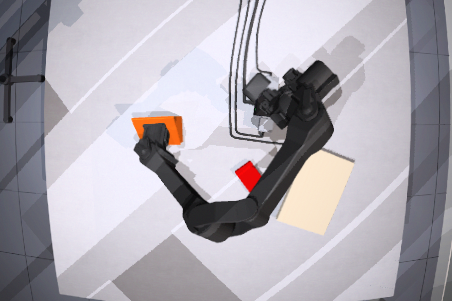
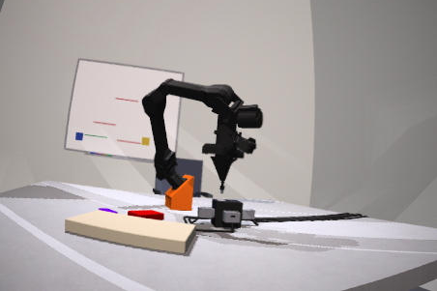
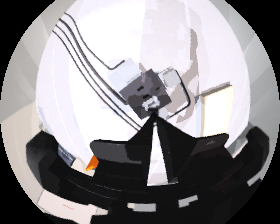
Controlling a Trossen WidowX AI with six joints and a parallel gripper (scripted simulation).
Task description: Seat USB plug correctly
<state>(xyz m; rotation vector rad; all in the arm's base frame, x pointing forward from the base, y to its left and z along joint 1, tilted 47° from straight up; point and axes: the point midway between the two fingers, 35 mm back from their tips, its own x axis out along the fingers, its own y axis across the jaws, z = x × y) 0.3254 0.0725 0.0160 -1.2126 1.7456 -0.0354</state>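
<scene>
My gripper tip is now 20 mm above the small USB plug. The rest, counted from my gripper tip: beige block (150 mm ahead, 270 mm to the right, 120 mm below); red block (60 mm behind, 210 mm to the right, 130 mm below); purple piece (60 mm behind, 320 mm to the right, 130 mm below).
</scene>
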